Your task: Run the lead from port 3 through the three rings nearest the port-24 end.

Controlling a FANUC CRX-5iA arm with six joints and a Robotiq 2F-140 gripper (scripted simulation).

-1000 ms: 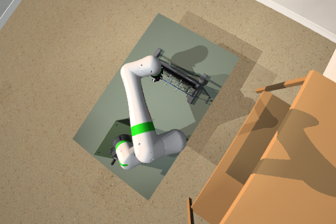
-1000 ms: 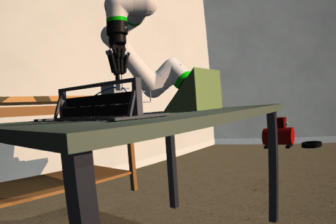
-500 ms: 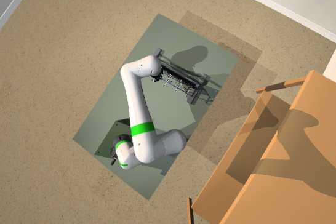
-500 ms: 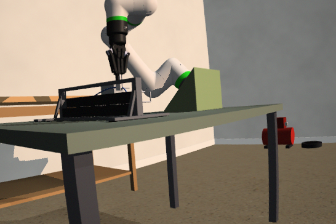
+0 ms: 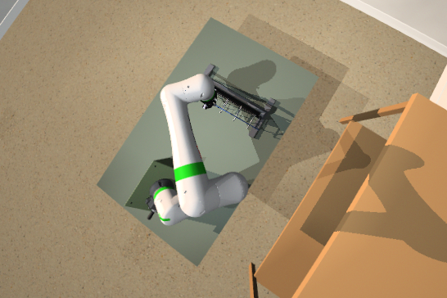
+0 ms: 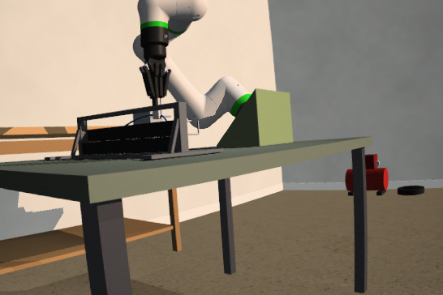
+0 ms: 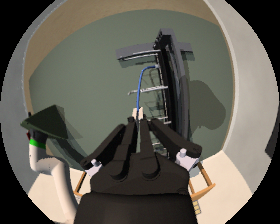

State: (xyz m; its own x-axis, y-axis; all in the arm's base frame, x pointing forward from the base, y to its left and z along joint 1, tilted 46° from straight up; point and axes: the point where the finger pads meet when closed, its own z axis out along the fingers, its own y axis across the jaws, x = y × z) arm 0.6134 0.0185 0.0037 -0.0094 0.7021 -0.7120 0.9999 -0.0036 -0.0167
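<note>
Right now my hand is 100 mm short of the dark rack, 80 mm above it and 50 mm to the left of it.
</note>
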